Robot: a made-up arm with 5 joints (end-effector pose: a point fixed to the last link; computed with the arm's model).
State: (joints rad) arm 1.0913 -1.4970 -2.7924 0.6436 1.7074
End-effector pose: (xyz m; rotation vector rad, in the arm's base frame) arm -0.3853 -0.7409 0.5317 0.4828 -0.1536 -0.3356
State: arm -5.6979 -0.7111 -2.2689 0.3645 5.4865
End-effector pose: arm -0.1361 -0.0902 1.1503 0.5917 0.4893 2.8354
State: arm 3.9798 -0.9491 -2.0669 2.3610 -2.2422
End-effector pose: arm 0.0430 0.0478 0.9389 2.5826 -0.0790 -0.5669
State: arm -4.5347 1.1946 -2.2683 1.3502 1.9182
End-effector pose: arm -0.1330 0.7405 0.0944 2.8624 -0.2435 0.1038
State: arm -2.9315 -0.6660 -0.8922 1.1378 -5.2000
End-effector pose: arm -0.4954 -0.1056 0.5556 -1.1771 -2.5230 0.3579
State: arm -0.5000 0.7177 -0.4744 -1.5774 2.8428
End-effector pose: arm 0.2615 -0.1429 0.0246 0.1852 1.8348 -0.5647
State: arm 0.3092 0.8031 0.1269 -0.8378 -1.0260
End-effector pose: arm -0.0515 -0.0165 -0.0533 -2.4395 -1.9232 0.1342
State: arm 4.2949 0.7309 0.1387 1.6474 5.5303
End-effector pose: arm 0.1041 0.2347 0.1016 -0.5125 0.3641 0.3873
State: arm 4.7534 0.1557 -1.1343 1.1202 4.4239
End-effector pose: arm 0.0250 -0.6083 0.2288 -2.9603 -0.4922 -0.0263
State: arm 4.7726 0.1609 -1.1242 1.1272 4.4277
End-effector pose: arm 0.0364 -0.6033 0.2198 -2.9344 -0.5111 -0.0274
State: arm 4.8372 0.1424 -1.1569 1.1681 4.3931
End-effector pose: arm 0.0760 -0.6059 0.2456 -2.9153 -0.6582 -0.0223
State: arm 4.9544 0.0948 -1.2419 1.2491 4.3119
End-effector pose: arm 0.1496 -0.6059 0.3157 -2.8844 -0.9599 -0.0123
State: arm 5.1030 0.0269 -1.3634 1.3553 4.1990
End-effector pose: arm 0.2395 -0.5816 0.4193 -2.8092 -1.3639 -0.0018
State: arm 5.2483 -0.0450 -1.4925 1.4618 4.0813
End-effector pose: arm 0.3138 -0.5285 0.5296 2.5587 1.6892 -0.0055
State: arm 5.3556 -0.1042 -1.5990 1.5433 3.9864
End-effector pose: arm 0.3526 -0.4704 0.6185 2.3099 1.8856 -0.0099
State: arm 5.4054 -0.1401 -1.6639 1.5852 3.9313
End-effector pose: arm 0.3614 -0.4352 0.6711 2.1643 1.9645 -0.0141
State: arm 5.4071 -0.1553 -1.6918 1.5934 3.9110
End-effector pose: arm 0.3557 -0.4269 0.6941 2.1171 1.9646 -0.0196
